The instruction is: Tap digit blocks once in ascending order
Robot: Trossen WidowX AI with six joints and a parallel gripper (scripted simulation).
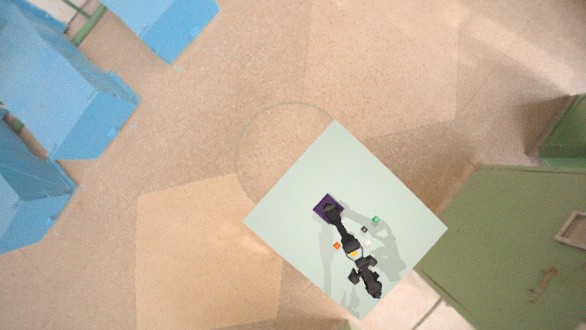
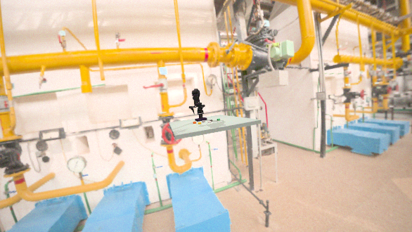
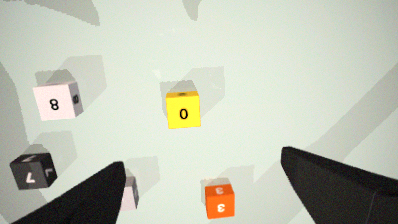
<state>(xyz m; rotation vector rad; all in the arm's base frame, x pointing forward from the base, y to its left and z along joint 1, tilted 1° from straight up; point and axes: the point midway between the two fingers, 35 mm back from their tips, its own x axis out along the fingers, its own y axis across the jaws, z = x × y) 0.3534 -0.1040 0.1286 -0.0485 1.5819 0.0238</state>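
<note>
Now: the yellow block 11 cm below my gripper tip, 1 cm to the left of it and 1 cm behind it. Round my gripper tip: orange block: 12 cm behind, 11 cm below, 3 cm to the right; white block: 13 cm to the left, 11 cm below, 1 cm ahead; dark block: 17 cm to the left, 11 cm below, 7 cm behind.
</note>
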